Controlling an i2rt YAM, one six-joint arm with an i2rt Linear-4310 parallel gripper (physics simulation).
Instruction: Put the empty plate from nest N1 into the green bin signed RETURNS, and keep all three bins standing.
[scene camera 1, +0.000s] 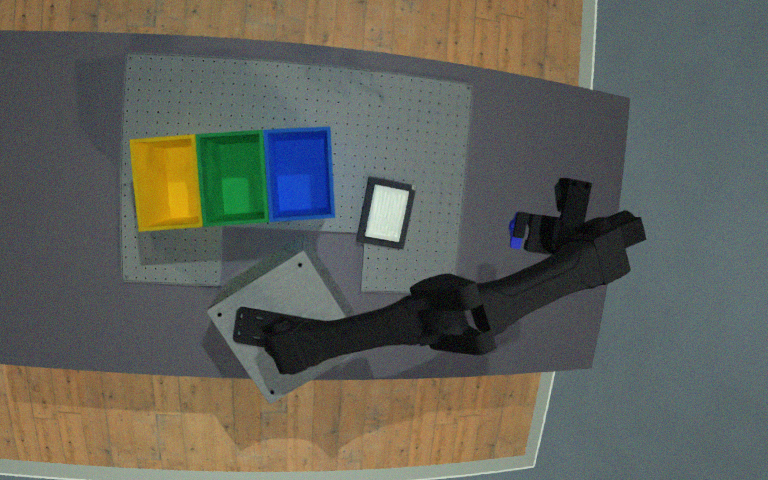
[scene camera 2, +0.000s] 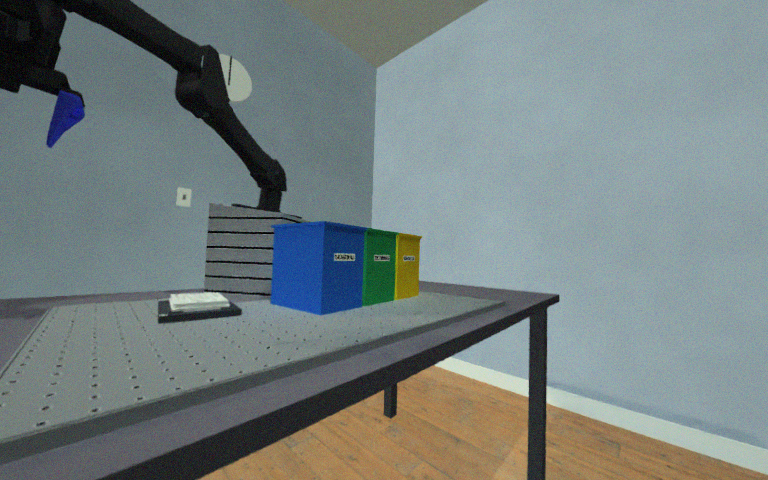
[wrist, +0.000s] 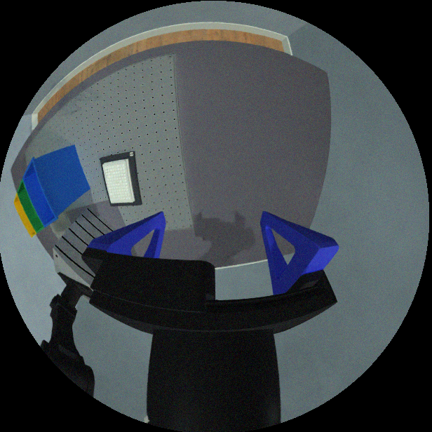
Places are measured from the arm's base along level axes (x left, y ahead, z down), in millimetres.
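Where they show: gripper, between the fingertips: (scene camera 1: 531, 228); arm's base, origin of its link: (scene camera 1: 286, 332) (scene camera 2: 267, 214).
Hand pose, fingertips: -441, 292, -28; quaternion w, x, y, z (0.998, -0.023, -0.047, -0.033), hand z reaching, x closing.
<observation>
Each offset is from my fingertips to the top centre of the thing, as dx, dy, dz. Level surfaces: height alone.
A white plate {+248, -41, +236} (scene camera 1: 388, 213) (scene camera 2: 198, 301) (wrist: 119, 181) sits in a dark nest frame {+248, -41, +248} (scene camera 1: 380, 245) (scene camera 2: 199, 315) (wrist: 137, 192) on the perforated board. The green bin {+597, -22, +82} (scene camera 1: 233, 176) (scene camera 2: 379, 268) (wrist: 30, 207) stands upright between the yellow bin {+724, -54, +82} (scene camera 1: 167, 183) (scene camera 2: 407, 267) (wrist: 24, 216) and the blue bin {+469, +11, +82} (scene camera 1: 299, 172) (scene camera 2: 320, 268) (wrist: 62, 175), which also stand upright. The labels are too blurred to read. My gripper (wrist: 212, 216) is open and empty, high above the table to the blue bin's side of the plate, well beyond the nest. In scene camera 2 part of it is cut off.
The perforated board {dz +262} (scene camera 1: 396, 124) (scene camera 2: 169, 362) (wrist: 155, 115) lies on the dark table {dz +275} (scene camera 1: 526, 141) (wrist: 250, 125). The arm's grey pedestal (scene camera 1: 305, 288) (scene camera 2: 237, 254) stands close to the bins. The arm stretches from it past the plate. The blue bin is the bin nearest the nest.
</observation>
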